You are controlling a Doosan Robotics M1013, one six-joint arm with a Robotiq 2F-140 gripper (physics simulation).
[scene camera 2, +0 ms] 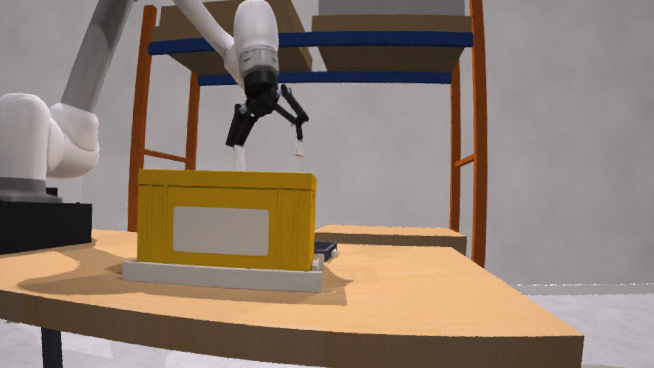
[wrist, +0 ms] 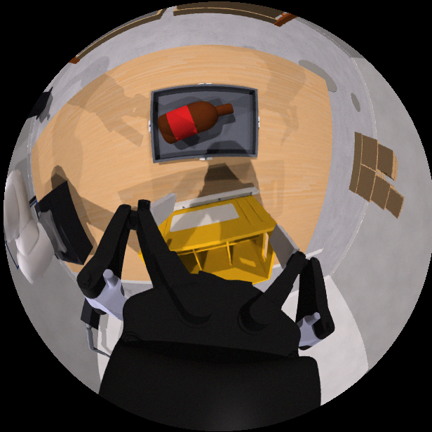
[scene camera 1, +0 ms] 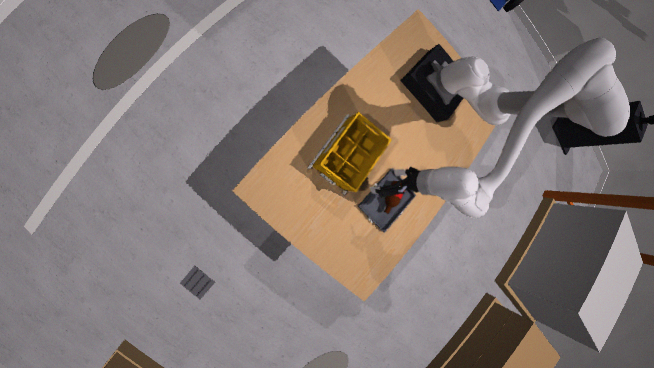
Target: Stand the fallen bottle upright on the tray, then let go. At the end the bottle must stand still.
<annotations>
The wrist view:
my gripper: 224,217
dark grey tray: 236,134
yellow divided crate: 226,238
brown bottle: 192,118
</annotations>
